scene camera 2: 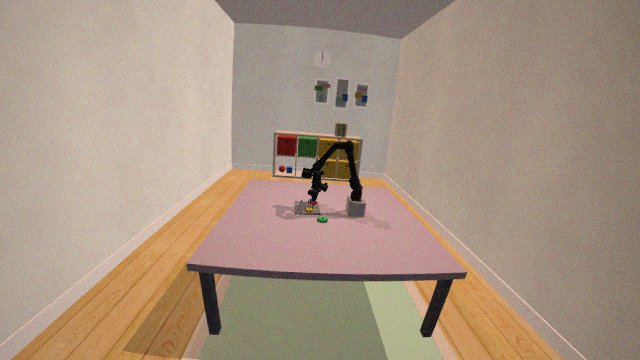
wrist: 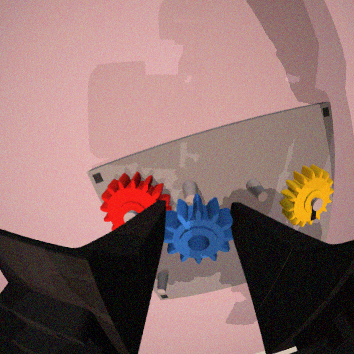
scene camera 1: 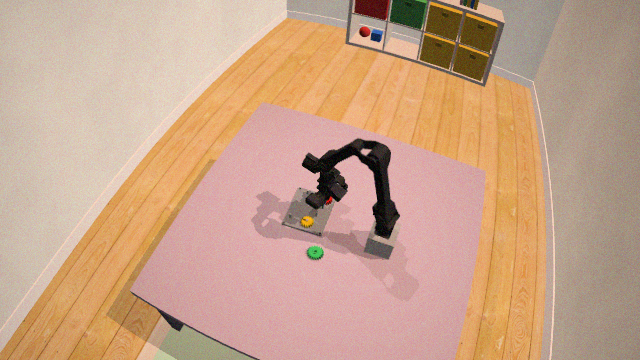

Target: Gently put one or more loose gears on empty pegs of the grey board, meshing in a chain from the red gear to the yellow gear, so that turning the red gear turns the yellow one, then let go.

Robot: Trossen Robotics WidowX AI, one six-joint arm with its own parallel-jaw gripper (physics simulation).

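Frame: origin at the arm's base, x ahead, y left, z up, level; centimetres.
Seen in the pictures: gripper, fingertip midpoint: (scene camera 2: 314, 200) (wrist: 198, 208) (scene camera 1: 324, 202); arm's base, link origin: (scene camera 2: 355, 199) (scene camera 1: 384, 230).
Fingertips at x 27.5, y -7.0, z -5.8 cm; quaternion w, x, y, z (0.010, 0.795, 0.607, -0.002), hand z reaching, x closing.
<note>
Offsets run from my fingertips to a thing's top centre. Level surfaces: height alone.
My gripper (scene camera 1: 327, 196) (wrist: 198, 208) is shut on a blue gear {dx +1.4, dy -0.3, dz +1.1 cm} (wrist: 198, 237), held above the grey board {dx +5.0, dy +3.2, dz -1.8 cm} (scene camera 1: 296, 209) (wrist: 225, 145). The red gear (scene camera 1: 328, 200) (wrist: 132, 195) sits on a peg at one end of the board, partly behind a finger. The yellow gear {dx +3.3, dy +9.6, dz -2.2 cm} (scene camera 1: 307, 221) (scene camera 2: 309, 210) (wrist: 310, 197) sits on a peg at the other end. In the wrist view, bare pegs show beyond the blue gear, one peg {dx +0.3, dy -0.4, dz -1.9 cm} (wrist: 190, 191) near red and another peg {dx +1.3, dy +4.5, dz -1.9 cm} (wrist: 256, 189) nearer yellow; a third peg {dx +9.5, dy -4.9, dz -1.9 cm} (wrist: 162, 281) stands near the lower edge. The gear's exact height is unclear.
A loose green gear {dx -5.5, dy +21.4, dz -3.1 cm} (scene camera 1: 315, 252) (scene camera 2: 322, 219) lies flat on the pink table {dz -4.8 cm} (scene camera 1: 225, 260) (scene camera 2: 320, 250), off the yellow gear's end of the board. The arm's grey base block (scene camera 1: 380, 246) (scene camera 2: 356, 207) stands to the right of the board in the scene views.
</note>
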